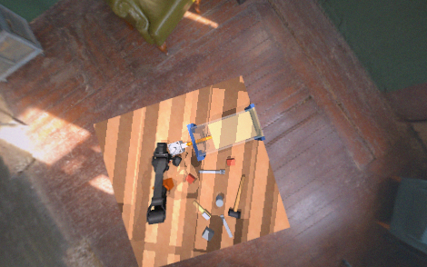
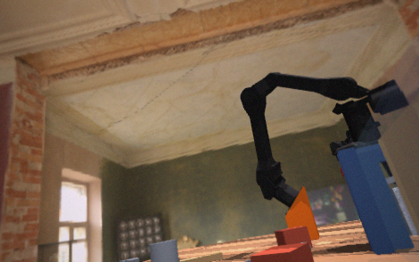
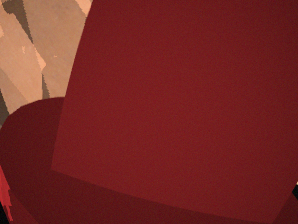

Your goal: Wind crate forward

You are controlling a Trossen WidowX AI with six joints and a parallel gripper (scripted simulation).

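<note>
The winch handle is 1 cm behind my gripper tip, 2 cm to the right of it and 2 cm above it. Also, from my gripper tip: grey hand winch: 2 cm ahead, 3 cm to the left, 7 cm below; then red knob: 4 cm behind, 5 cm to the right, 4 cm above; then clear-panelled guard cubby: 43 cm ahead, 6 cm to the left, 2 cm above.
</note>
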